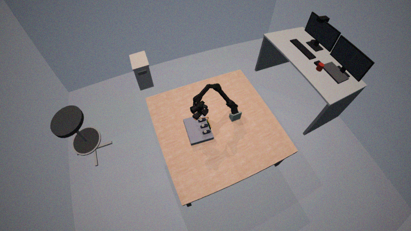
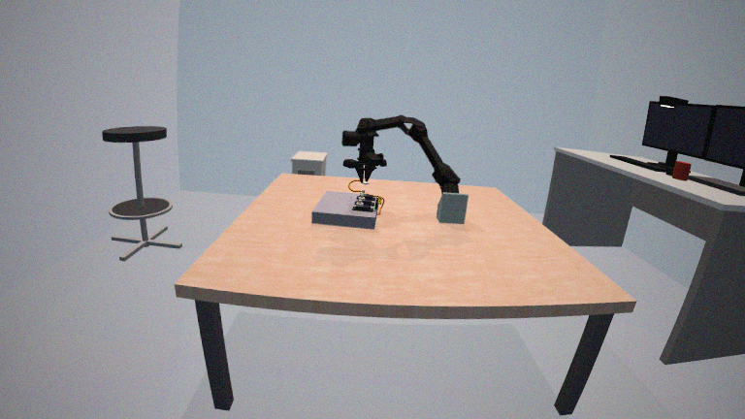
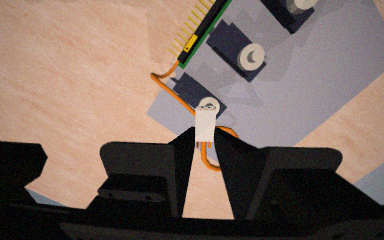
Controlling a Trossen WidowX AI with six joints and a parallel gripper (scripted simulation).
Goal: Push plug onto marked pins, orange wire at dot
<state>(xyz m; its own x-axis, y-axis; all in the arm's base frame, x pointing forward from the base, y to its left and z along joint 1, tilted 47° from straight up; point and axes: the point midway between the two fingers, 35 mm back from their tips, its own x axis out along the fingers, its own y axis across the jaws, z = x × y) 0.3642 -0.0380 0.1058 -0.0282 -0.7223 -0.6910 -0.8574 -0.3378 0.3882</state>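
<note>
The yellow marked band is 70 mm to the left of my gripper tip, 60 mm behind it and 40 mm below it. Also, from my gripper tip: grey printed holder 100 mm ahead, 90 mm below, 80 mm to the left.
</note>
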